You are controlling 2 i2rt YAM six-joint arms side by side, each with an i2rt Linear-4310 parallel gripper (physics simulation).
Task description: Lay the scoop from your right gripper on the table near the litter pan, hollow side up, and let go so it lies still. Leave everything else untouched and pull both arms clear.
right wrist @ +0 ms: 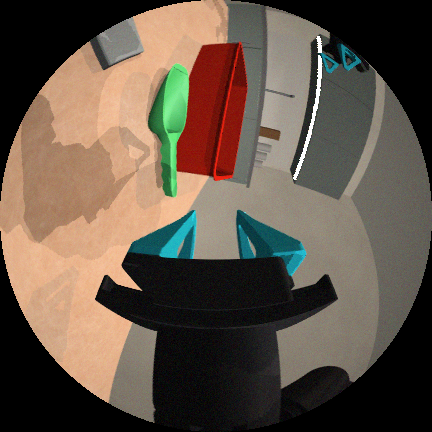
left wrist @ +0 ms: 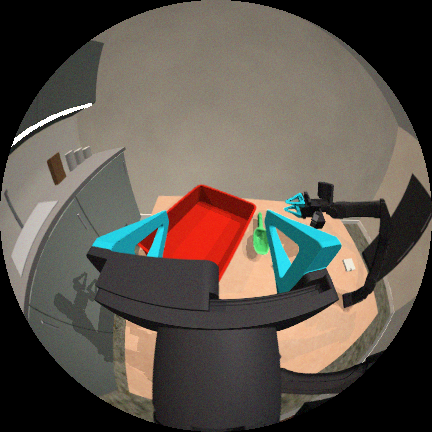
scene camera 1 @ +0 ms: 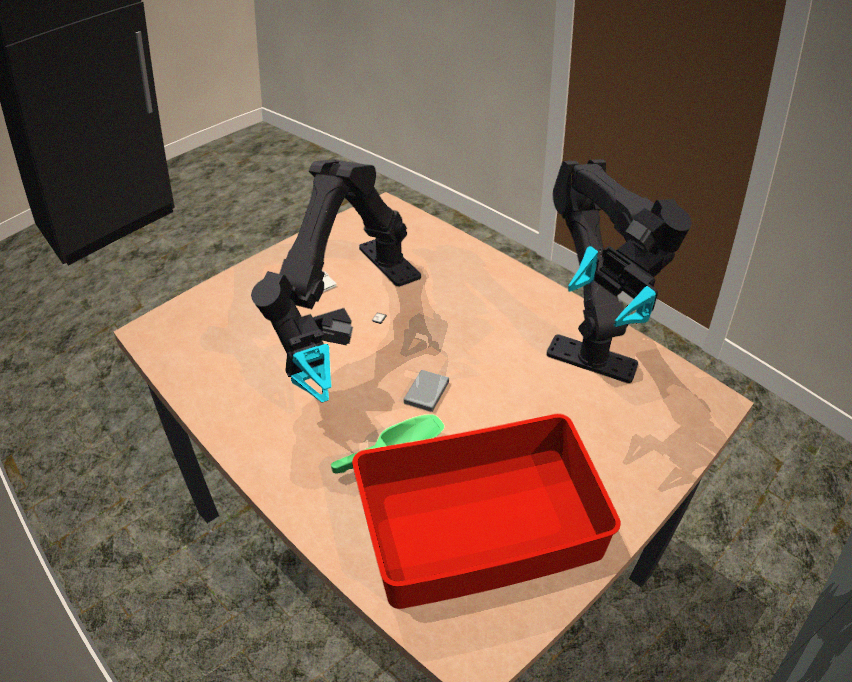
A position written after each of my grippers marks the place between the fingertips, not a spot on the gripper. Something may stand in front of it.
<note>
In view: my left gripper (scene camera 1: 591, 305), my right gripper (scene camera 1: 326, 395), a green scoop (scene camera 1: 423, 427), a red litter pan (scene camera 1: 451, 516) and a grey block (scene camera 1: 427, 389).
The green scoop is seen too in the right wrist view (right wrist: 167, 116). The red litter pan shows as well in the right wrist view (right wrist: 217, 86) and in the left wrist view (left wrist: 206, 223). My left gripper is seen too in the left wrist view (left wrist: 216, 215). The left wrist view does not show the grey block, which is hidden by my left gripper.
</note>
